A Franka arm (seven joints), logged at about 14 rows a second.
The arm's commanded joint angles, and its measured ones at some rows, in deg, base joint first. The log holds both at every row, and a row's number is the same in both.
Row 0, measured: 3.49, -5.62, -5.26, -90.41, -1.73, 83.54, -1.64
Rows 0 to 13, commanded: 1.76, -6.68, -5.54, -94.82, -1.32, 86.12, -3.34; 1.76, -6.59, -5.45, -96.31, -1.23, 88.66, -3.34; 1.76, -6.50, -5.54, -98.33, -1.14, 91.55, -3.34; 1.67, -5.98, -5.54, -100.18, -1.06, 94.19, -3.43; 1.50, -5.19, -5.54, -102.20, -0.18, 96.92, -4.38; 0.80, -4.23, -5.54, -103.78, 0.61, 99.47, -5.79; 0.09, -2.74, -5.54, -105.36, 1.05, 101.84, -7.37; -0.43, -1.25, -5.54, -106.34, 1.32, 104.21, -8.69; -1.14, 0.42, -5.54, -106.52, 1.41, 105.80, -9.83; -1.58, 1.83, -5.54, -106.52, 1.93, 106.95, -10.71; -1.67, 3.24, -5.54, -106.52, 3.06, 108.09, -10.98; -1.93, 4.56, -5.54, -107.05, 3.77, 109.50, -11.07; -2.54, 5.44, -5.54, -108.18, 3.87, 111.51, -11.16; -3.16, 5.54, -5.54, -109.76, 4.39, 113.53, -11.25
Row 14, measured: -1.45, 5.35, -5.98, -107.23, 2.40, 110.28, -9.37
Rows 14 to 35, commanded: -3.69, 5.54, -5.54, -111.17, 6.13, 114.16, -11.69; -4.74, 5.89, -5.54, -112.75, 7.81, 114.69, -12.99; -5.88, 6.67, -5.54, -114.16, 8.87, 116.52, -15.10; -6.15, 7.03, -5.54, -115.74, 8.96, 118.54, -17.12; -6.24, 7.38, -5.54, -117.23, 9.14, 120.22, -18.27; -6.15, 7.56, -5.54, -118.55, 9.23, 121.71, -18.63; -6.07, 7.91, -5.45, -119.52, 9.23, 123.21, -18.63; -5.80, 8.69, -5.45, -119.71, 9.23, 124.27, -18.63; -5.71, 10.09, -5.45, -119.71, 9.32, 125.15, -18.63; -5.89, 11.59, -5.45, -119.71, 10.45, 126.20, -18.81; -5.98, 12.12, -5.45, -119.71, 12.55, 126.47, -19.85; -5.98, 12.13, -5.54, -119.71, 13.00, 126.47, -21.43; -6.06, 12.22, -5.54, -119.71, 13.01, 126.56, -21.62; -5.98, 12.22, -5.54, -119.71, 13.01, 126.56, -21.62; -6.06, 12.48, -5.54, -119.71, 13.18, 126.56, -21.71; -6.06, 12.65, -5.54, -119.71, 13.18, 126.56, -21.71; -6.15, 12.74, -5.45, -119.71, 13.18, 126.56, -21.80; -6.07, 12.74, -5.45, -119.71, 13.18, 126.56, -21.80; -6.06, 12.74, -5.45, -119.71, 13.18, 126.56, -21.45; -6.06, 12.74, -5.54, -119.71, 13.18, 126.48, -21.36; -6.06, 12.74, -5.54, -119.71, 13.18, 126.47, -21.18; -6.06, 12.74, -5.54, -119.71, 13.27, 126.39, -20.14
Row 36, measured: -5.56, 12.63, -5.62, -119.43, 11.79, 125.98, -19.59
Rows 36 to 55, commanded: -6.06, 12.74, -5.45, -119.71, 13.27, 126.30, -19.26; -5.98, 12.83, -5.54, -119.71, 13.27, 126.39, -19.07; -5.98, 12.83, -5.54, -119.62, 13.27, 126.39, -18.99; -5.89, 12.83, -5.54, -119.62, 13.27, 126.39, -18.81; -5.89, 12.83, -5.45, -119.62, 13.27, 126.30, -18.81; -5.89, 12.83, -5.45, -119.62, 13.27, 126.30, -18.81; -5.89, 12.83, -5.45, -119.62, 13.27, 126.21, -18.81; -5.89, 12.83, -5.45, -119.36, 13.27, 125.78, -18.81; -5.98, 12.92, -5.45, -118.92, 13.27, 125.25, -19.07; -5.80, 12.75, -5.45, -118.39, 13.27, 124.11, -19.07; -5.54, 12.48, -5.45, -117.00, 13.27, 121.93, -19.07; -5.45, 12.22, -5.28, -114.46, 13.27, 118.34, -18.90; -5.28, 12.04, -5.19, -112.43, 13.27, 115.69, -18.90; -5.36, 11.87, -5.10, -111.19, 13.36, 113.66, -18.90; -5.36, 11.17, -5.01, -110.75, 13.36, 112.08, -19.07; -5.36, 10.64, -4.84, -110.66, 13.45, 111.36, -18.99; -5.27, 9.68, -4.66, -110.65, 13.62, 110.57, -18.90; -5.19, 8.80, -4.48, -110.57, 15.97, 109.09, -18.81; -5.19, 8.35, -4.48, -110.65, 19.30, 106.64, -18.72; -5.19, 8.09, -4.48, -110.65, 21.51, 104.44, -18.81
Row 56, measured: -4.94, 9.45, -4.83, -110.33, 17.43, 107.70, -19.34
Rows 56 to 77, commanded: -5.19, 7.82, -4.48, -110.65, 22.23, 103.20, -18.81; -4.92, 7.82, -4.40, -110.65, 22.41, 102.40, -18.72; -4.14, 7.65, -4.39, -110.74, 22.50, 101.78, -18.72; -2.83, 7.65, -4.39, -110.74, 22.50, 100.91, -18.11; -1.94, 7.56, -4.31, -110.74, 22.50, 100.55, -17.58; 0.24, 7.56, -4.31, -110.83, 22.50, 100.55, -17.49; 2.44, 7.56, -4.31, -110.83, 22.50, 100.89, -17.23; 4.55, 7.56, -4.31, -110.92, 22.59, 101.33, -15.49; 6.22, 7.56, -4.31, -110.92, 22.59, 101.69, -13.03; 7.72, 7.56, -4.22, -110.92, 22.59, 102.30, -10.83; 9.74, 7.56, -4.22, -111.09, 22.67, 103.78, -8.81; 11.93, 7.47, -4.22, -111.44, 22.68, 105.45, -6.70; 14.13, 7.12, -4.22, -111.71, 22.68, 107.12, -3.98; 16.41, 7.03, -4.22, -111.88, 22.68, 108.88, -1.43; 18.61, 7.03, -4.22, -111.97, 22.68, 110.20, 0.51; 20.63, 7.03, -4.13, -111.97, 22.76, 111.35, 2.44; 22.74, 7.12, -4.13, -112.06, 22.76, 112.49, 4.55; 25.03, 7.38, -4.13, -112.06, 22.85, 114.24, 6.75; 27.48, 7.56, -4.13, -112.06, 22.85, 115.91, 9.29; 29.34, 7.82, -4.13, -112.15, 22.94, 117.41, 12.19; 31.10, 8.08, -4.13, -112.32, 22.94, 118.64, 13.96; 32.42, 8.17, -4.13, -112.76, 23.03, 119.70, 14.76
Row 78, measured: 30.45, 8.45, -3.91, -111.28, 21.42, 117.11, 12.74
